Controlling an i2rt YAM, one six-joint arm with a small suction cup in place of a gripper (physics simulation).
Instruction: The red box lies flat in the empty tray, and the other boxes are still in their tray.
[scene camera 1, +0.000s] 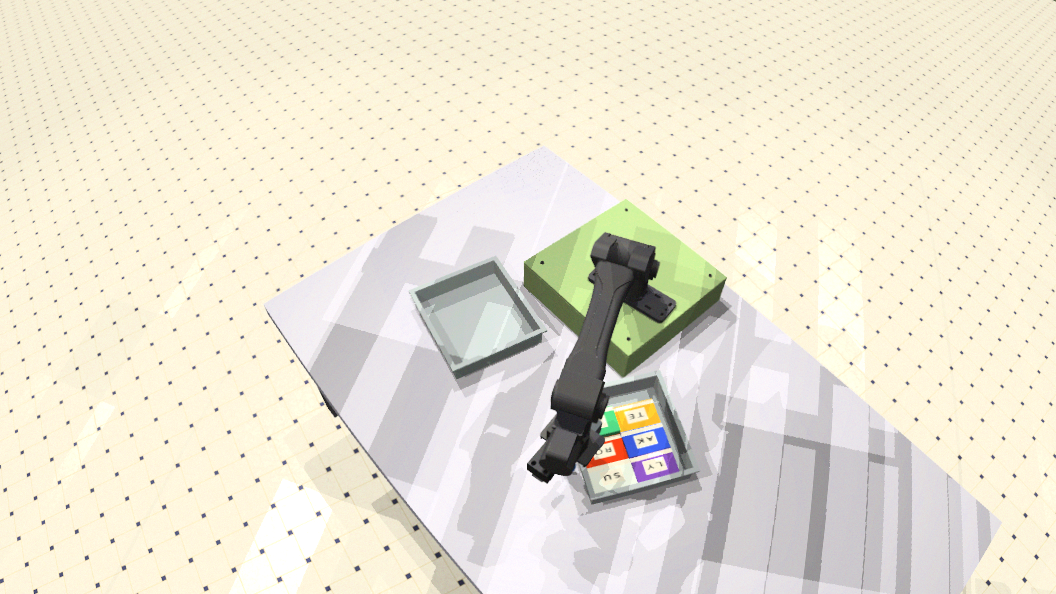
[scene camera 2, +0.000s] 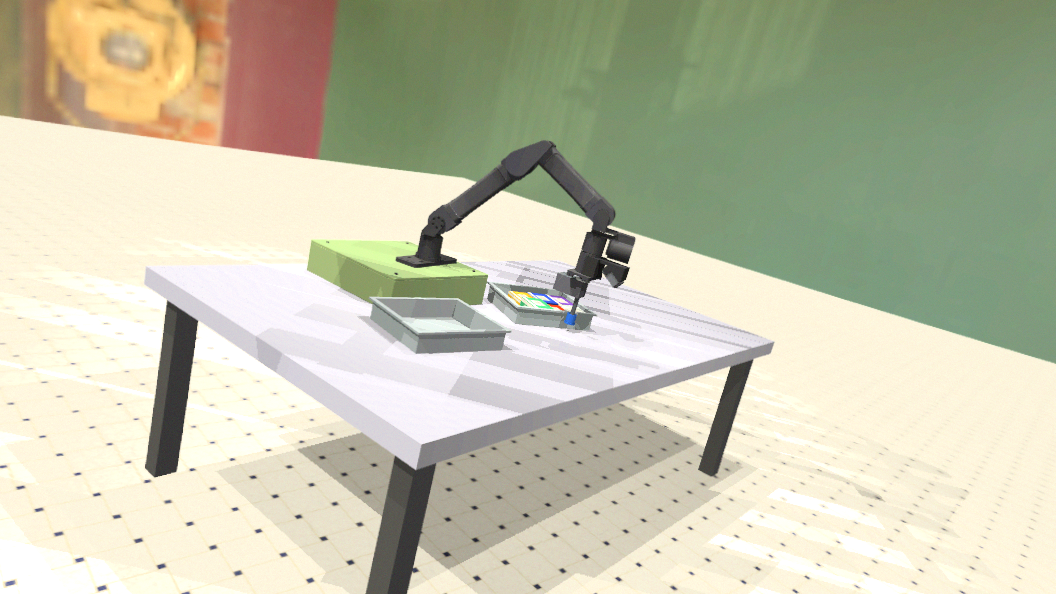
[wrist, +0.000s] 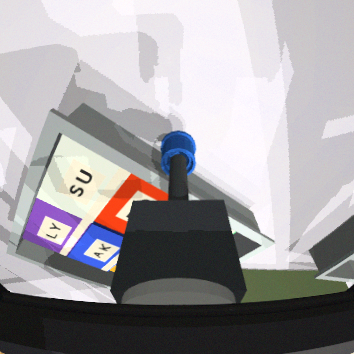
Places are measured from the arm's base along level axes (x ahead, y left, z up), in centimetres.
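Where they show: hand at its tool point: (scene camera 2: 569, 323) (wrist: 177, 146); arm's base at its link origin: (scene camera 1: 631, 292) (scene camera 2: 427, 261).
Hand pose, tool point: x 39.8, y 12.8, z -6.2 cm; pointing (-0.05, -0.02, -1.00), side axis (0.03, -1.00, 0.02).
Observation:
Things, the pixels of their centre, and the offset from my tool point.
- red box at the middle of its body: (wrist: 140, 197) (scene camera 1: 602, 454) dx -6.3, dy +3.7, dz -0.4 cm
- filled grey tray at the middle of its body: (wrist: 131, 235) (scene camera 1: 626, 437) (scene camera 2: 539, 306) dx -12.2, dy +5.4, dz +0.1 cm
- white SU box at the middle of its body: (wrist: 87, 170) (scene camera 1: 611, 480) (scene camera 2: 573, 316) dx -2.7, dy +8.4, dz -0.2 cm
- purple LY box at the middle of its body: (wrist: 59, 218) (scene camera 1: 653, 469) (scene camera 2: 559, 306) dx -9.8, dy +13.9, dz -0.2 cm
- blue AK box at the middle of its body: (wrist: 104, 238) (scene camera 1: 644, 443) (scene camera 2: 541, 304) dx -13.4, dy +9.1, dz -0.2 cm
- orange TE box at the middle of its body: (scene camera 1: 635, 419) (scene camera 2: 522, 302) dx -17.0, dy +4.4, dz -0.3 cm
- green box at the middle of its body: (scene camera 1: 594, 428) (scene camera 2: 535, 311) dx -9.9, dy -1.0, dz +0.3 cm
- empty tray at the middle of its body: (scene camera 1: 476, 316) (scene camera 2: 438, 324) dx -16.3, dy -38.2, dz +0.1 cm
The red box (scene camera 1: 607, 452) (wrist: 115, 206) lies flat in the filled grey tray (scene camera 1: 677, 421) (scene camera 2: 531, 317) (wrist: 41, 165), partly hidden by the arm. Around it lie the white SU box (scene camera 1: 611, 476) (wrist: 75, 165), purple LY box (scene camera 1: 655, 466) (wrist: 52, 232), blue AK box (scene camera 1: 646, 441) (wrist: 100, 240), orange TE box (scene camera 1: 637, 415) and green box (scene camera 1: 607, 422). The blue suction cup (scene camera 2: 570, 319) (wrist: 178, 150) is low, just outside this tray's wall on the red box's side, with nothing seen on it. In scene camera 1 the arm hides it. The empty tray (scene camera 1: 476, 317) (scene camera 2: 457, 343) holds no box.
A green block (scene camera 1: 568, 265) (scene camera 2: 443, 288) (wrist: 295, 285) carries the arm's base, behind and between the two trays. The filled tray's raised walls stand between the cup and the boxes. The table's long edge runs beyond the cup.

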